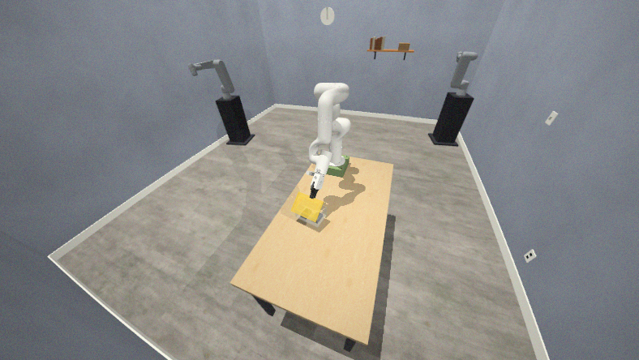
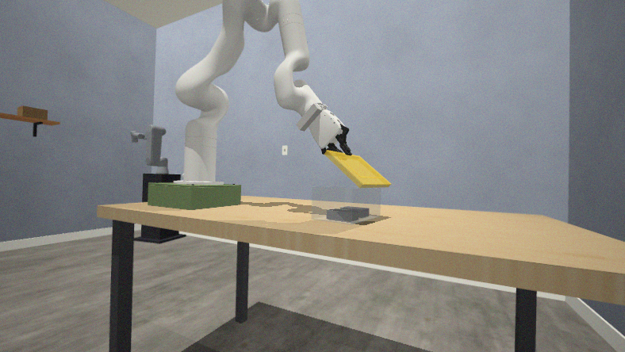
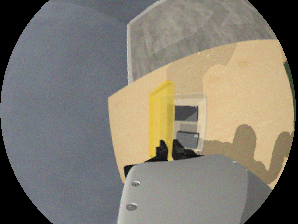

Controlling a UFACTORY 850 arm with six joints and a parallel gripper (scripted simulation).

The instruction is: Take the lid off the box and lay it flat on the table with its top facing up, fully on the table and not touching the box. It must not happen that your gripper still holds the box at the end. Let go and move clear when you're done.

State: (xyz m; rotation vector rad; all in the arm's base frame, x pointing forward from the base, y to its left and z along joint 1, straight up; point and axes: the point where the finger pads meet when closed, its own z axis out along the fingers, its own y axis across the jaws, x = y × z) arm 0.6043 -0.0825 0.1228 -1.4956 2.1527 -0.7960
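Now: the yellow lid 60 mm ahead of my hand, 50 mm below it and 30 mm to the right of it. Round my hand: clear box (160 mm below, 20 mm to the right, 20 mm ahead).
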